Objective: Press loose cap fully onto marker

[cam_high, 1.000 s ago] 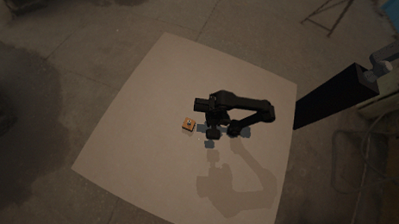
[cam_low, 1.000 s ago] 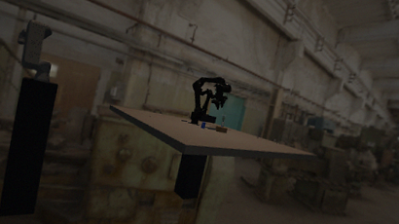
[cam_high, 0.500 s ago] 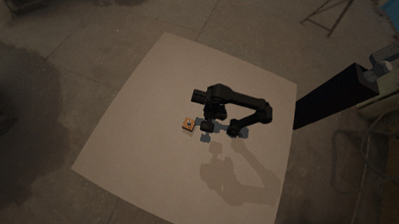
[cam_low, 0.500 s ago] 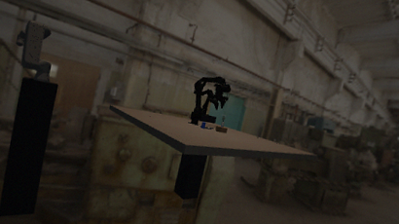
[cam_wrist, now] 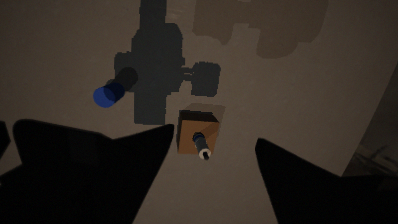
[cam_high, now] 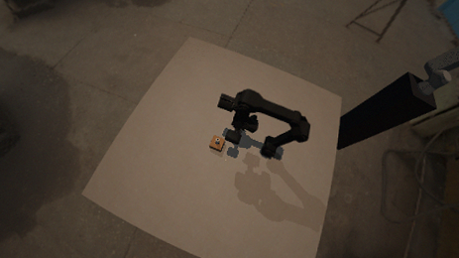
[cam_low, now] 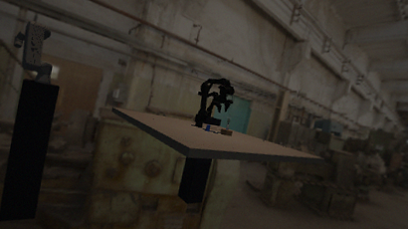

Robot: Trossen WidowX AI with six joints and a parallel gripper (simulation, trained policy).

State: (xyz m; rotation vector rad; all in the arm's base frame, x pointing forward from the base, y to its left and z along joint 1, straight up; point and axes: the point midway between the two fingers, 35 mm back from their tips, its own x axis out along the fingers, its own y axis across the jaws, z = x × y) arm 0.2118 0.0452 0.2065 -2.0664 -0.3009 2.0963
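Right now the blue cap is 1 cm ahead of my gripper tip, 12 cm to the right of it and 15 cm below it. From my gripper tip the other things lie so: orange holder block: 7 cm ahead, 3 cm to the left, 15 cm below.
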